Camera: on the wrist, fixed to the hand. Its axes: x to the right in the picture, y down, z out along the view.
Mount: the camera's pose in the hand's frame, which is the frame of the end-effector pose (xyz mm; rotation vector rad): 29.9 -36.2 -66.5 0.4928 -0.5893 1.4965
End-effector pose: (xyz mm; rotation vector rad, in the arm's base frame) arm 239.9 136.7 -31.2 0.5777 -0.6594 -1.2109
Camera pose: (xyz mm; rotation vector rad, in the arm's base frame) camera 271.2 102.3 -98.0 -0.0162 -1.5169 0.2568
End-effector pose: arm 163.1 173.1 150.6 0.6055 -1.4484 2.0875
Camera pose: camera 159.3 251.2 173.2 -0.1264 0.9688 -1.7848
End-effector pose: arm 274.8 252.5 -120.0 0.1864 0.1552 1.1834
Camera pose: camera 304.1 271.2 -193.6 1.2204 -0.2908 2.4811
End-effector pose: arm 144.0 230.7 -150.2 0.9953 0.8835 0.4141
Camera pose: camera 105.8 268.7 -211.2 2.0135 -0.4860 1.0850
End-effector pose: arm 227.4 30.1 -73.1 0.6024 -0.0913 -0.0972
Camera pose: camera 262.3 34.2 -146.5 0.8458 -1.1305 1.2389
